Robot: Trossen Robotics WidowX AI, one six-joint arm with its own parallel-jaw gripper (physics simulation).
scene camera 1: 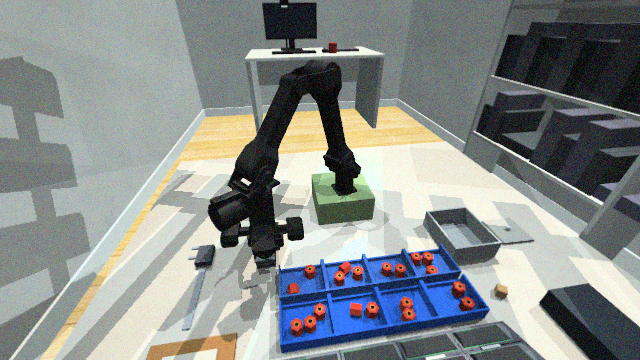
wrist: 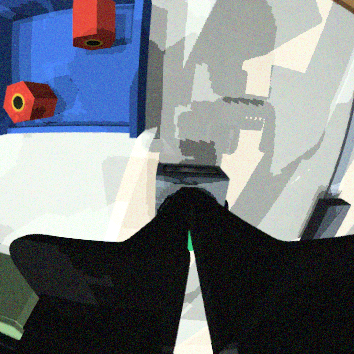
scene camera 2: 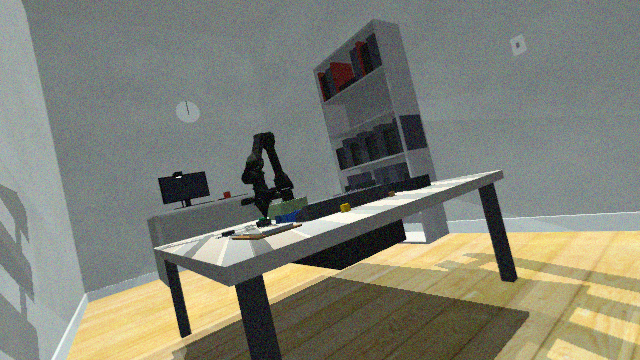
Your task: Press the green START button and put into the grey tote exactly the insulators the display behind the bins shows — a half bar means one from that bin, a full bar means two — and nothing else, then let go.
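Frame: origin at the arm's base, x up, y ahead, z left, level; metres.
Seen in the pictures: gripper, fingertip midpoint: (scene camera 1: 266, 255) (wrist: 187, 194) (scene camera 2: 265, 217); arm's base, origin of the base link: (scene camera 1: 343, 188) (scene camera 2: 288, 200).
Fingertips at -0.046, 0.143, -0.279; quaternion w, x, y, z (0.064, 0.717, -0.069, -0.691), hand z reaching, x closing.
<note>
Pixels of each thing's top centre, then the offset from my fingertips to it, as dx, dy, dz. "spot": a spot on its surface instead.
- START button, middle of its top: (wrist: 191, 232) (scene camera 1: 264, 247) (scene camera 2: 262, 217) +0.003, -0.027, +0.000
- grey tote, middle of its top: (scene camera 1: 461, 225) (scene camera 2: 349, 191) +0.016, +0.101, +0.527
- display, surface spot: (scene camera 1: 422, 350) spot: +0.008, +0.319, +0.221
- dark-headed tool, middle of its top: (scene camera 1: 191, 277) (scene camera 2: 230, 231) -0.018, -0.015, -0.182
- orange-brown frame, surface spot: (scene camera 1: 192, 348) spot: -0.032, +0.149, -0.176
- grey lid, middle of its top: (scene camera 1: 507, 229) -0.030, +0.129, +0.694
- small wooden cube, middle of its top: (scene camera 1: 502, 288) -0.018, +0.271, +0.490
- black box, middle of its top: (scene camera 1: 621, 332) (scene camera 2: 405, 179) +0.018, +0.427, +0.577
My gripper (scene camera 1: 264, 246) (scene camera 2: 264, 215) (wrist: 187, 194) is shut and empty, pointing down with its tips at the START button (scene camera 1: 265, 260) (scene camera 2: 263, 223). In the wrist view the fingers cover most of the button; its dark housing (wrist: 192, 175) and a green sliver show. Whether the button is pressed in cannot be told. The blue bins (scene camera 1: 350, 336) (wrist: 141, 75) lie right of it in scene camera 1, two rows of four, with red hexagonal insulators (scene camera 1: 310, 271) (wrist: 30, 101) in all. The grey tote (scene camera 1: 472, 254) stands behind at the right, visibly empty inside. Part of the display (scene camera 1: 422, 350) shows; its bars cannot be read.
A dark-headed tool (scene camera 1: 204, 255) (wrist: 325, 217) lies left of the button. An orange-brown frame (scene camera 1: 192, 348) lies front left. A grey lid (scene camera 1: 512, 233) lies beside the tote, a small wooden cube (scene camera 1: 501, 291) and a black box (scene camera 1: 590, 315) at the right. The arm stands on a green block (scene camera 1: 345, 209).
</note>
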